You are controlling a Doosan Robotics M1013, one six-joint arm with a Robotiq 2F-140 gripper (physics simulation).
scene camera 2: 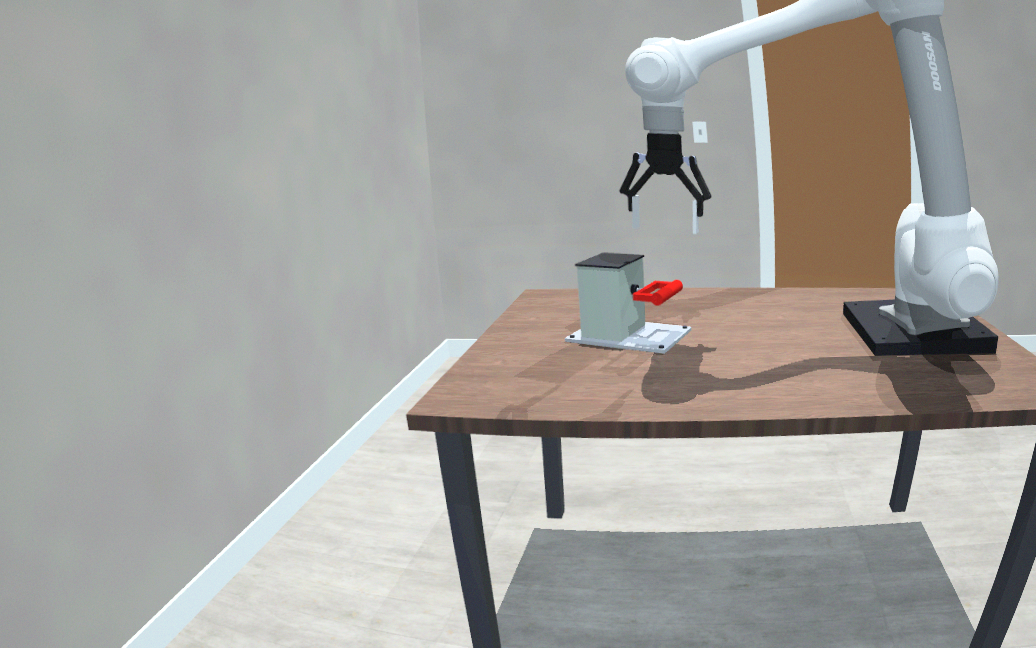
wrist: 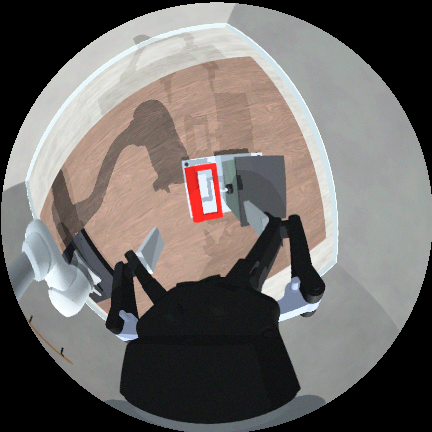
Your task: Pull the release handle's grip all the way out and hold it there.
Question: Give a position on a base plate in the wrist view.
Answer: At 217,159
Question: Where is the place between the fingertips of the gripper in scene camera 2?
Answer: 665,230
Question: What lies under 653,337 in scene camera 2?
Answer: A base plate.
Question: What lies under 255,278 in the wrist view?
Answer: The gripper.
